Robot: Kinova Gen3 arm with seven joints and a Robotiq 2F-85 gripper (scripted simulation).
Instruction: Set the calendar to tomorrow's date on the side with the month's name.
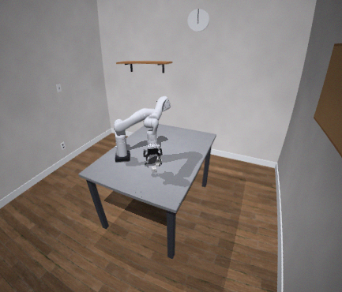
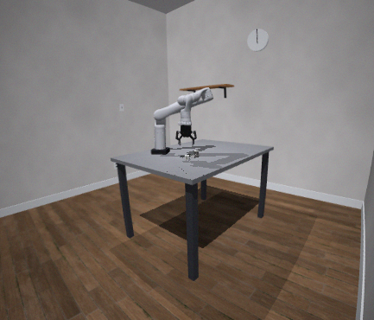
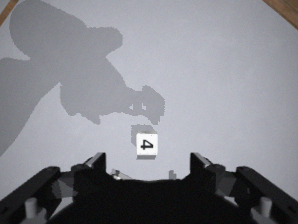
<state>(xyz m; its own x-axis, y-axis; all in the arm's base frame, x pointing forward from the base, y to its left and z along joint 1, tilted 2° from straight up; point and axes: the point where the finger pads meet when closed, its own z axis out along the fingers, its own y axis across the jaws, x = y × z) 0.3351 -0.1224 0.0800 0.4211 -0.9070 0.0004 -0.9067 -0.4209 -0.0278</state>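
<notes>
My gripper is now 90 mm above the white digit cube. From my hand the other things lie so: calendar tray: 110 mm to the left, 100 mm below.
</notes>
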